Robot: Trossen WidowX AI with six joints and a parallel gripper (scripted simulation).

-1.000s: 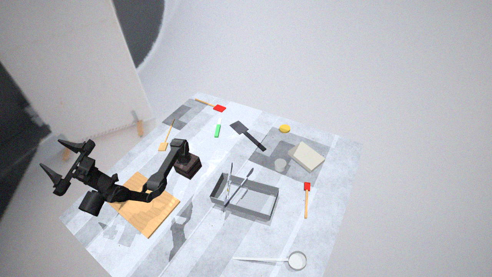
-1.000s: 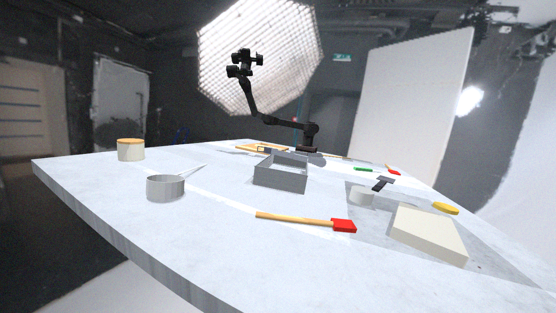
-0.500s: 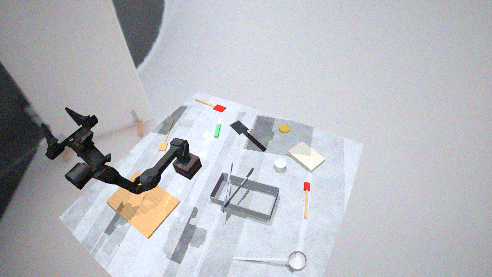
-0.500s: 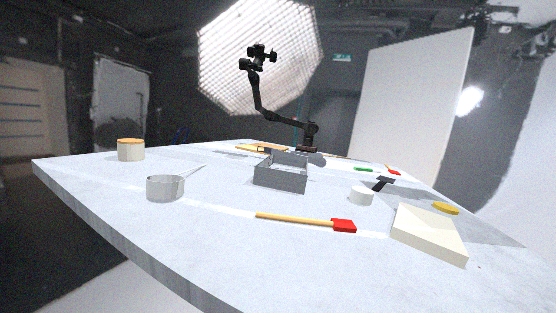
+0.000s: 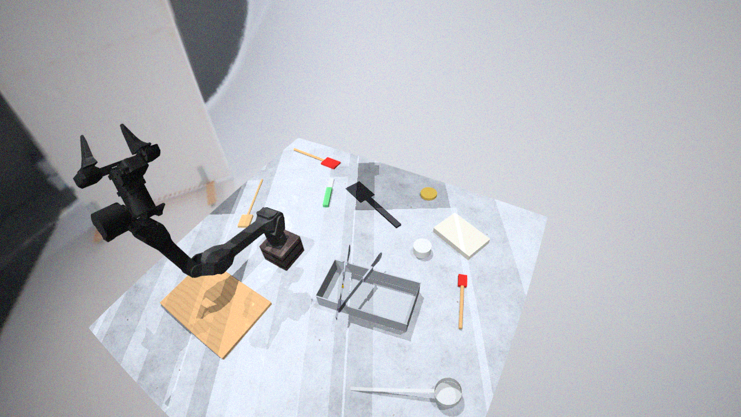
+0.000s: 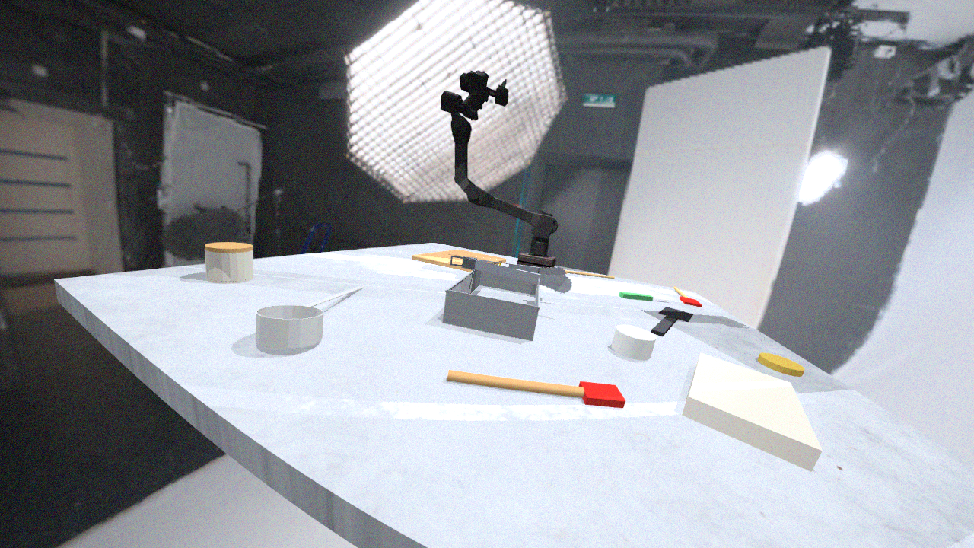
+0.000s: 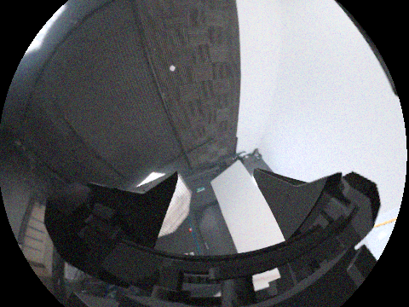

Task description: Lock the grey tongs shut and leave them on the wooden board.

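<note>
Right now the roasting tin is 51 cm ahead of my gripper tip, 18 cm to the left of it and 67 cm below it. The rest, counted from my gripper tip: white cylinder (63 cm ahead, 42 cm to the left, 68 cm below); black spatula (36 cm ahead, 62 cm to the left, 70 cm below); wooden board (2 cm to the right, 69 cm below).
</note>
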